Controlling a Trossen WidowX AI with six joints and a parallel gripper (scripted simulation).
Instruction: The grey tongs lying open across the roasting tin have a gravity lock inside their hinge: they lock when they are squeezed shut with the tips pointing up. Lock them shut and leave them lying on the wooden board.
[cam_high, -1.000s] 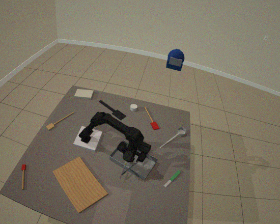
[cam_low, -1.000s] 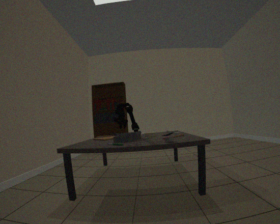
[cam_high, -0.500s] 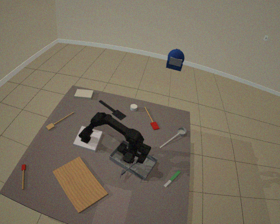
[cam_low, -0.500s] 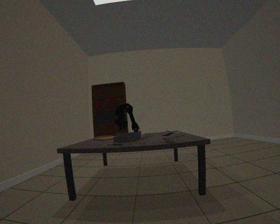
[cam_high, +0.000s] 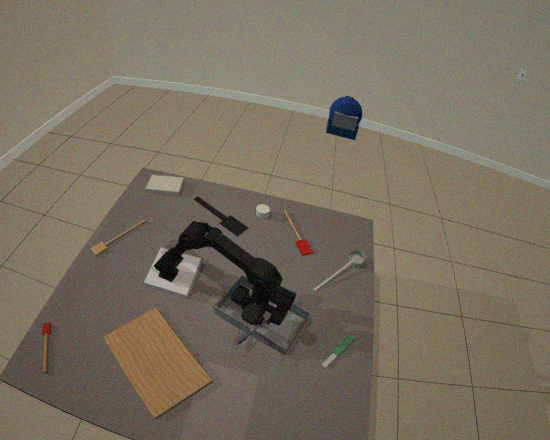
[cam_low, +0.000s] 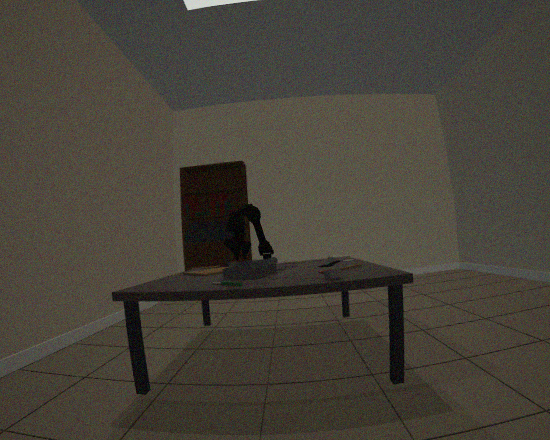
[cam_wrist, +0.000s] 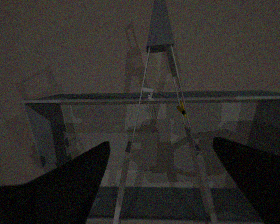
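My gripper tip is now 60 mm to the right of the roasting tin, 60 mm above it and 10 mm short of it. The rest, counted from my gripper tip: wooden board 280 mm behind, 270 mm to the right, 80 mm below; red spatula 530 mm to the left, 80 mm below, 30 mm ahead; black spatula 500 mm to the left, 340 mm behind, 90 mm below.
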